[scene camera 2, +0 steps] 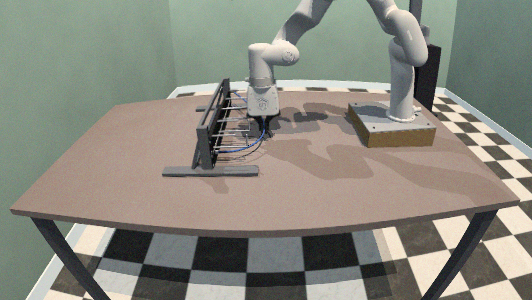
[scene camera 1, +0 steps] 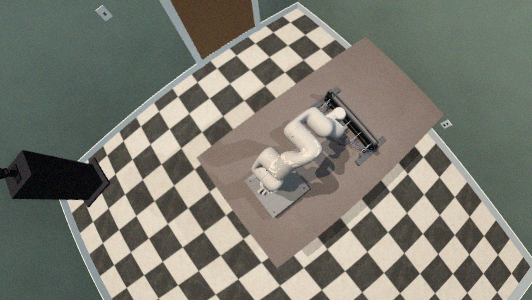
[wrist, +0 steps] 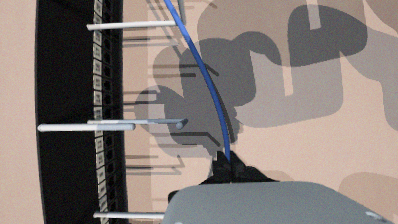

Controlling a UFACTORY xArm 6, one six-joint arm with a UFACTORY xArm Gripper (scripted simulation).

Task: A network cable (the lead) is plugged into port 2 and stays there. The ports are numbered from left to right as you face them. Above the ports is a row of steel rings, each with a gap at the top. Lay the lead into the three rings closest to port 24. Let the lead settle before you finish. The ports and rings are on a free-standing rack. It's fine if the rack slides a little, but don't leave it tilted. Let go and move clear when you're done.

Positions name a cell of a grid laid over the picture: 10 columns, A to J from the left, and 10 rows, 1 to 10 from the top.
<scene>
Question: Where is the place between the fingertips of my gripper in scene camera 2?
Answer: E5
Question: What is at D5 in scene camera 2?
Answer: A rack.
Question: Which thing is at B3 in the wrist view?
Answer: A rack.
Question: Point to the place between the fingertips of my gripper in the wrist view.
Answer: At F8
</scene>
